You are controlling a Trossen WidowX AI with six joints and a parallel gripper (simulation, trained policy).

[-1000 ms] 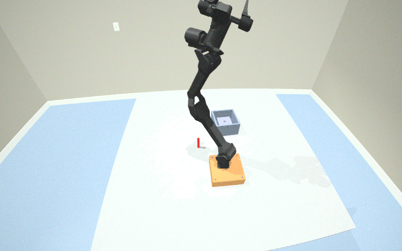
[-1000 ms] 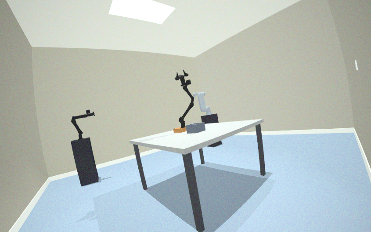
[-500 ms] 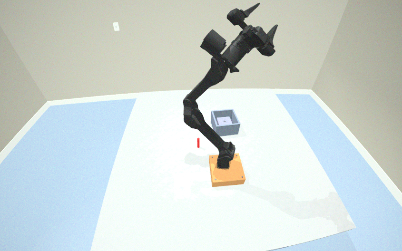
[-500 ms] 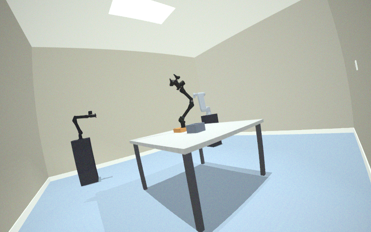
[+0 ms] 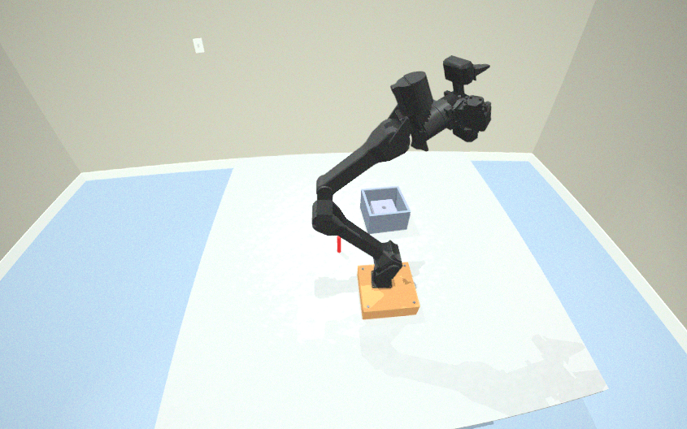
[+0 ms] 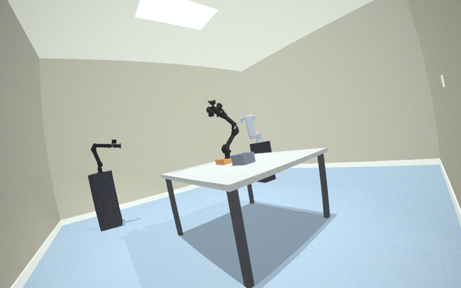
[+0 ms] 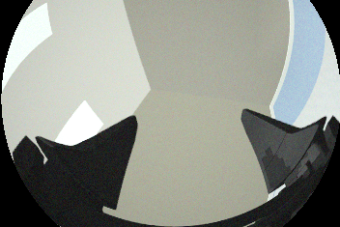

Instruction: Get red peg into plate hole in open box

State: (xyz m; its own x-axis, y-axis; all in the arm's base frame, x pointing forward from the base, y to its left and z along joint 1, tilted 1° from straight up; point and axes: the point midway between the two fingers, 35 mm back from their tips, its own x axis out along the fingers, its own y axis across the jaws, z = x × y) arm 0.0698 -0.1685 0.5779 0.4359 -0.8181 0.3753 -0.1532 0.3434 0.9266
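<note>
Now: gripper tip 61 cm above the red peg, 33 cm to the right of it and 6 cm short of it. Round my gripper tip: grey box: 62 cm below, 24 cm ahead, 16 cm to the left; then plate: 60 cm below, 24 cm ahead, 16 cm to the left.
</note>
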